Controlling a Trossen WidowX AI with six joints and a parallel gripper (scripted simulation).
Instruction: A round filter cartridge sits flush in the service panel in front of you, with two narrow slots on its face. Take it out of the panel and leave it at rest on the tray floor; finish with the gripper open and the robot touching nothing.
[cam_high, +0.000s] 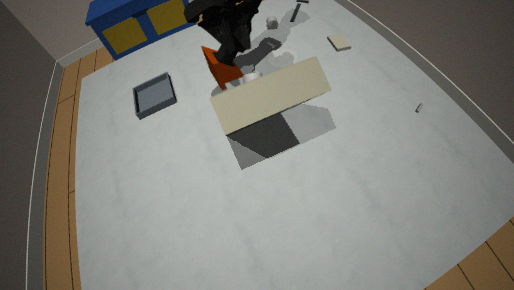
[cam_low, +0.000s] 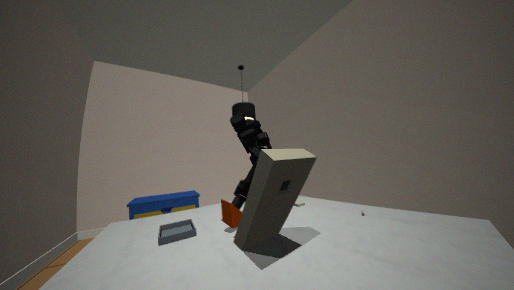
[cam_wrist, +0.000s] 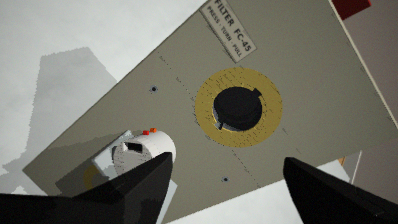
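Now: gripper tip 11 cm above the round filter cartridge, 1 cm to the right of it and 1 cm past it. The rest, counted from my gripper tip: tan service panel: 13 cm below, 3 cm ahead; then tray: 35 cm behind, 30 cm below, 27 cm to the right; then tan flat block: 46 cm to the left, 30 cm below, 23 cm behind.
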